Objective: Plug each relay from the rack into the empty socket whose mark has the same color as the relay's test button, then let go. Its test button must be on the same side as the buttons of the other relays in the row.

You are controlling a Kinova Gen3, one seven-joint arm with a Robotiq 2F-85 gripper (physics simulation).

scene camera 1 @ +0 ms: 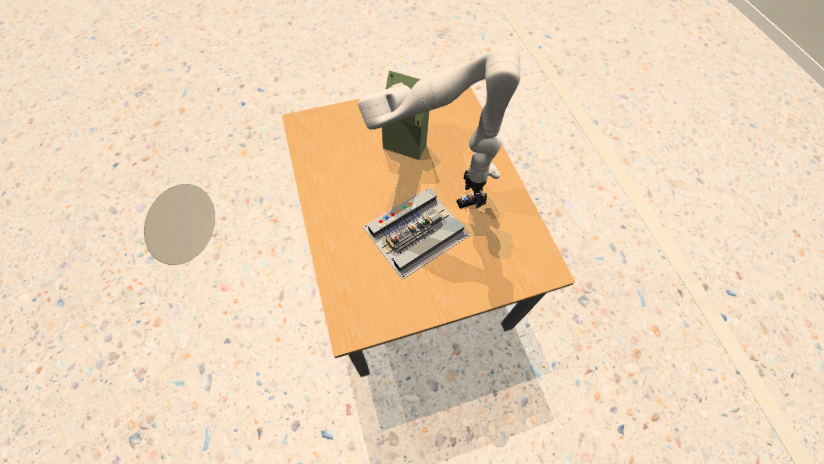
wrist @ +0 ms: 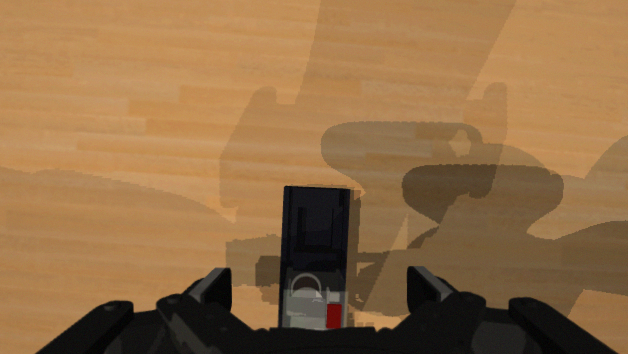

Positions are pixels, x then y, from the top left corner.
Labels:
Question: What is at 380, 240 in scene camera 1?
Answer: A grey panel.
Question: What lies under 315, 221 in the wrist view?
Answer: A black relay rack.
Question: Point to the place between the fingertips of my gripper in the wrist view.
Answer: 319, 287

